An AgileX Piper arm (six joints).
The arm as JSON. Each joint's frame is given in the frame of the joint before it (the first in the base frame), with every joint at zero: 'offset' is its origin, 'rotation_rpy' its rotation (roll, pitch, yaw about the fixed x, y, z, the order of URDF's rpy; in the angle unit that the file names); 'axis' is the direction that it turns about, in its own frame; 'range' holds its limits. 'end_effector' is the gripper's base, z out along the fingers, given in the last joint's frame.
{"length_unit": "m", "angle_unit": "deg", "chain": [
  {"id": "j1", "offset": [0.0, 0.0, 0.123], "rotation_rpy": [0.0, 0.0, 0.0], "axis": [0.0, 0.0, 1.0], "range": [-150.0, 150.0]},
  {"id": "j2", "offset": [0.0, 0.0, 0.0], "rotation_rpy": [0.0, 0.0, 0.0], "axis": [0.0, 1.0, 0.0], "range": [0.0, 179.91]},
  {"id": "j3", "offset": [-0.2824, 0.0, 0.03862], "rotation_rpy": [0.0, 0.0, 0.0], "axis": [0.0, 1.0, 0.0], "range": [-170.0, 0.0]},
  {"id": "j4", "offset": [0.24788, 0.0, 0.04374], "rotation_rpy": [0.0, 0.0, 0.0], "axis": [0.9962, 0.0, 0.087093], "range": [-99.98, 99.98]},
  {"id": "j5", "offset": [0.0, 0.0, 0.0], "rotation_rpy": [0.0, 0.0, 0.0], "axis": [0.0, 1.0, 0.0], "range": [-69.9, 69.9]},
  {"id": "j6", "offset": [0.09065, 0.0, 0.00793], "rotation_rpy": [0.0, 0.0, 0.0], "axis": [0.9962, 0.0, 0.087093], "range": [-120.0, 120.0]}
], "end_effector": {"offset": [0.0, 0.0, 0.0], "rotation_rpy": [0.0, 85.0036, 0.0]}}
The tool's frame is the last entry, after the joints.
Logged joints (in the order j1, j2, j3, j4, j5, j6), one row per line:
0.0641, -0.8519, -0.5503, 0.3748, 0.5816, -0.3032
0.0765, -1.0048, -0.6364, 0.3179, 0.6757, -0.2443
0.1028, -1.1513, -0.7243, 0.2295, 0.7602, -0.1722
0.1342, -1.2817, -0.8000, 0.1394, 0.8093, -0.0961
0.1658, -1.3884, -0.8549, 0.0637, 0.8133, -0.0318
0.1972, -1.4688, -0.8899, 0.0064, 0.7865, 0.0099
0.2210, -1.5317, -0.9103, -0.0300, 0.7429, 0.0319
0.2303, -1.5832, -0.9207, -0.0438, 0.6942, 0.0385
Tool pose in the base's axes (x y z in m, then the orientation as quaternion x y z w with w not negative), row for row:
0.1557, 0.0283, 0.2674, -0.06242, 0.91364, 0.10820, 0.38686
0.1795, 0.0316, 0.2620, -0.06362, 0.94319, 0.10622, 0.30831
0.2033, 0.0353, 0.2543, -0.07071, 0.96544, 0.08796, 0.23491
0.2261, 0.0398, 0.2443, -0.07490, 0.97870, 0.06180, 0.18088
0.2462, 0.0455, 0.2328, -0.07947, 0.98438, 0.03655, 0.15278
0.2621, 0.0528, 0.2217, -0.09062, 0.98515, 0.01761, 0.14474
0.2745, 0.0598, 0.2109, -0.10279, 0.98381, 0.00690, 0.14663
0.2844, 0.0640, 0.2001, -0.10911, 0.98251, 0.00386, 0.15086
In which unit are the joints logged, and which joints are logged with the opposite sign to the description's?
The joints are logged in radians. Opposite sign: j2.
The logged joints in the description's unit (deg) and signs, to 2 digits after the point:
3.67, 48.81, -31.53, 21.47, 33.32, -17.37
4.38, 57.57, -36.46, 18.21, 38.71, -14.00
5.89, 65.96, -41.50, 13.15, 43.56, -9.87
7.69, 73.44, -45.84, 7.99, 46.37, -5.51
9.50, 79.55, -48.98, 3.65, 46.60, -1.82
11.30, 84.16, -50.99, 0.37, 45.06, 0.57
12.66, 87.76, -52.16, -1.72, 42.57, 1.83
13.20, 90.71, -52.75, -2.51, 39.77, 2.21

